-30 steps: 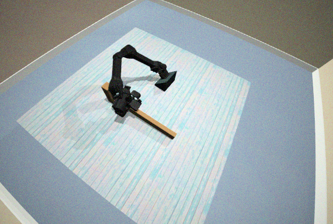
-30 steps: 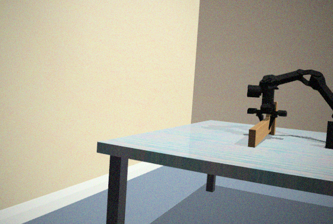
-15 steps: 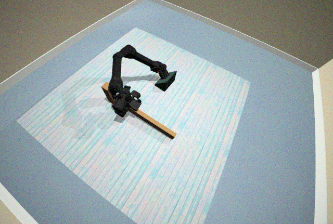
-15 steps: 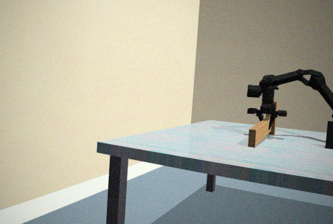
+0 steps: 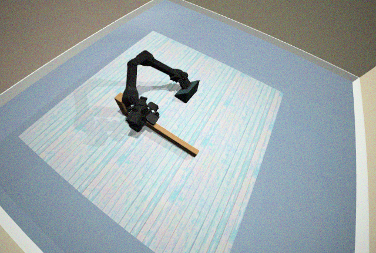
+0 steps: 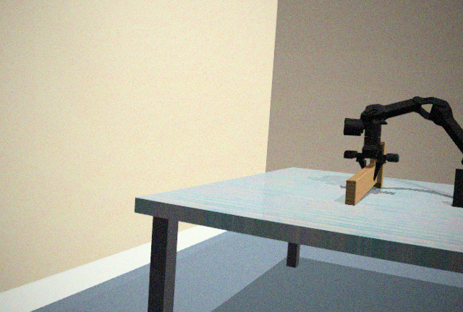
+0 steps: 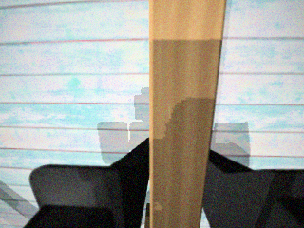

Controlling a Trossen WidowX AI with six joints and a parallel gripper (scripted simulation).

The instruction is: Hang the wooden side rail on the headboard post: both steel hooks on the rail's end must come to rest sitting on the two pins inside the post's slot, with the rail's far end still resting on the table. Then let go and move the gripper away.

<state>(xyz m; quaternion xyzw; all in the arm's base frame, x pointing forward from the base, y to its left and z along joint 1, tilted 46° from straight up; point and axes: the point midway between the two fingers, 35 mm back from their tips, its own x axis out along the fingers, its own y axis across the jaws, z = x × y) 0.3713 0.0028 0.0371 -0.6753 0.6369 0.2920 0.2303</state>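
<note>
My gripper tip is 15 cm to the left of the headboard post, 4 cm below it and 2 cm short of it.
</note>
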